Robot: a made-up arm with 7 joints. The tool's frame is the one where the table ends. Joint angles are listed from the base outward.
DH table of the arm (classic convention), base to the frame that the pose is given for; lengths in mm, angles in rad. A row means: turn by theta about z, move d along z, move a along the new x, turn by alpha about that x. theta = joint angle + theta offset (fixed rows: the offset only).
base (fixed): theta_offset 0  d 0  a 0  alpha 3.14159
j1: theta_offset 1.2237  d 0  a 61.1  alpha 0
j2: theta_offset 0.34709  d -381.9  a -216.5  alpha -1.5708
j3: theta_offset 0.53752  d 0  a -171.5  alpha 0
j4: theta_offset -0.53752  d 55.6  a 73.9  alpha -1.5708
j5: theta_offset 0  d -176.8  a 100.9  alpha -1.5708
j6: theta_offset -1.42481  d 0  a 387.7  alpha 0
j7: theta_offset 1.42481  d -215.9  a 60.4  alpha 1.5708
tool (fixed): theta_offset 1.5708  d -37.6  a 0  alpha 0
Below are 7 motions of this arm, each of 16 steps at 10 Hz.
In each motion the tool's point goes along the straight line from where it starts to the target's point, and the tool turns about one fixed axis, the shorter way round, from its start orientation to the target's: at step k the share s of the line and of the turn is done. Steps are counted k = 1, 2, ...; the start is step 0. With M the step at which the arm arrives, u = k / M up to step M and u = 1 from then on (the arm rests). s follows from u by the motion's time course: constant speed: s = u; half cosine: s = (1 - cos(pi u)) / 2; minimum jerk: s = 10 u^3 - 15 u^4 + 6 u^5.
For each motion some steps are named. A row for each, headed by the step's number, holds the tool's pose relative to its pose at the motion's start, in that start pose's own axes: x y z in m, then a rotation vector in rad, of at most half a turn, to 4 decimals.
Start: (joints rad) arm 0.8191 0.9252 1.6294 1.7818 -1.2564 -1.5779 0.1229
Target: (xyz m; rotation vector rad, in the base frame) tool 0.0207 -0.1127 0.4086 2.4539 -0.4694 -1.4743
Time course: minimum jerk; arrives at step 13
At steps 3, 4, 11, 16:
3: 0.0066 0.0057 -0.0078 0.0814 -0.0421 -0.0459
4: 0.0135 0.0118 -0.0160 0.1676 -0.0866 -0.0945
11: 0.0758 0.0663 -0.0898 0.9388 -0.4850 -0.5294
16: 0.0781 0.0682 -0.0924 0.9664 -0.4993 -0.5449

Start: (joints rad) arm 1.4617 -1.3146 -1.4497 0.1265 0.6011 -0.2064 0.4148
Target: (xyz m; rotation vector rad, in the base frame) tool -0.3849 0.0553 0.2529 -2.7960 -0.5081 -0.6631
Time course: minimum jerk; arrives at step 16
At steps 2, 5, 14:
2: -0.0026 0.0014 0.0006 0.0313 0.0021 -0.0048
5: -0.0289 0.0161 0.0065 0.3515 0.0236 -0.0536
14: -0.1582 0.0879 0.0357 1.9214 0.1288 -0.2930

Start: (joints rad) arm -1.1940 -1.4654 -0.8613 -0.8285 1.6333 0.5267 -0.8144
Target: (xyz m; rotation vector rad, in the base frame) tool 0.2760 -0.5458 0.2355 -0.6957 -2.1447 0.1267
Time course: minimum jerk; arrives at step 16
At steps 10, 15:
10: 0.0828 0.5775 0.1052 1.3155 -0.5372 -0.4306
15: 0.1140 0.7950 0.1449 1.8110 -0.7396 -0.5927

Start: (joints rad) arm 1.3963 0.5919 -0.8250 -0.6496 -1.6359 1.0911 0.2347
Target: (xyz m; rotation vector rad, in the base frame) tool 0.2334 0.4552 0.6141 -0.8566 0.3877 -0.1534
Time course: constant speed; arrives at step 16
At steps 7, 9, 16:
7: 0.0100 0.1832 0.0786 0.2643 -0.1349 -0.6027
9: 0.0129 0.2355 0.1010 0.3398 -0.1734 -0.7749
16: 0.0229 0.4187 0.1796 0.6040 -0.3083 -1.3776

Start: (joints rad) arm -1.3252 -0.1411 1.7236 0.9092 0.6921 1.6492 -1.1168
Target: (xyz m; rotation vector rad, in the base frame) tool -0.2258 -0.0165 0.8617 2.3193 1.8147 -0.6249
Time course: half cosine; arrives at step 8
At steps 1, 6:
1: -0.0009 0.0048 -0.0083 -0.0359 -0.0131 -0.0146
6: -0.0192 0.1080 -0.1854 -0.8058 -0.2943 -0.3267

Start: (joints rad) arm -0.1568 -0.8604 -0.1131 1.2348 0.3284 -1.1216 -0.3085
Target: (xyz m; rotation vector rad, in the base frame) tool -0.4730 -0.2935 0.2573 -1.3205 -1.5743 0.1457
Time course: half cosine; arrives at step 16
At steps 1, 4, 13, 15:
1: -0.0014 0.0018 0.0002 0.0034 0.0048 -0.0081
4: -0.0213 0.0275 0.0028 0.0518 0.0737 -0.1231
13: -0.1330 0.1717 0.0176 0.3241 0.4609 -0.7699
15: -0.1439 0.1857 0.0190 0.3505 0.4984 -0.8327

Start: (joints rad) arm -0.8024 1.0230 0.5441 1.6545 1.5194 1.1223 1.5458
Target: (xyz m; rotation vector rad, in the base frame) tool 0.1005 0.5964 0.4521 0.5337 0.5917 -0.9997
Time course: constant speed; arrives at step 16
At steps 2, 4, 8, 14, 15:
2: -0.0098 -0.0365 -0.0444 0.0051 -0.0296 0.0571
4: -0.0196 -0.0729 -0.0889 0.0102 -0.0593 0.1142
8: -0.0392 -0.1458 -0.1778 0.0204 -0.1185 0.2284
14: -0.0686 -0.2552 -0.3111 0.0357 -0.2075 0.3996
15: -0.0735 -0.2734 -0.3333 0.0383 -0.2223 0.4282

